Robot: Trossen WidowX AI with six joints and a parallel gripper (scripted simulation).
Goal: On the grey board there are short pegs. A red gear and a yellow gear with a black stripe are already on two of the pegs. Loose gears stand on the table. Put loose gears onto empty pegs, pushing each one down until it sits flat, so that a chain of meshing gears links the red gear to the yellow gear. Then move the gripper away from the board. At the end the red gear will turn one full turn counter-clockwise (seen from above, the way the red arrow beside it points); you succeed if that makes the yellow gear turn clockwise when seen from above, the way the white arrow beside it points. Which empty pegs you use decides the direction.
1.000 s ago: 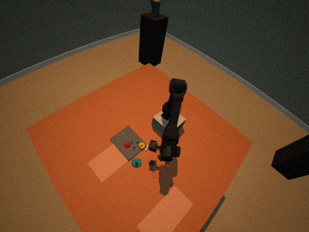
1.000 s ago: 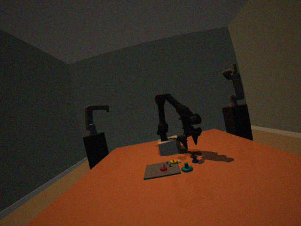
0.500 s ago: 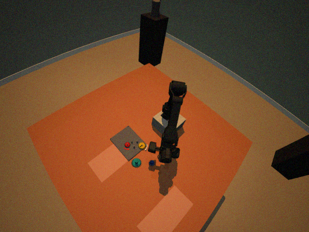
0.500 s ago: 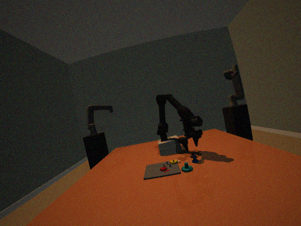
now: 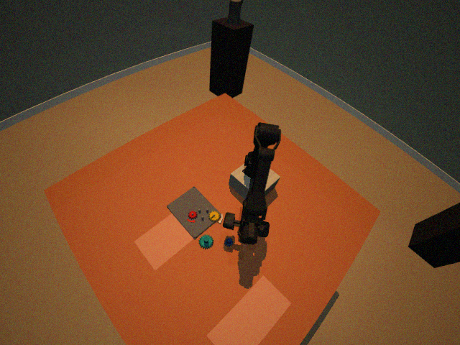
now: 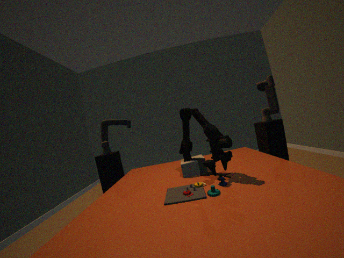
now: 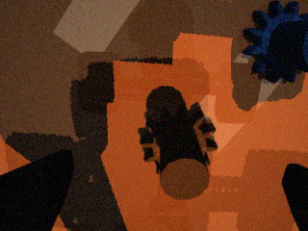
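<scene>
The orange-brown gear is 20 mm below my gripper tip. Round my gripper tip: blue gear (70 mm ahead, 20 mm to the right, 20 mm below); then yellow gear (150 mm to the right, 30 mm ahead, 20 mm below); then white arrow (120 mm to the right, 30 mm below, 20 mm ahead).
</scene>
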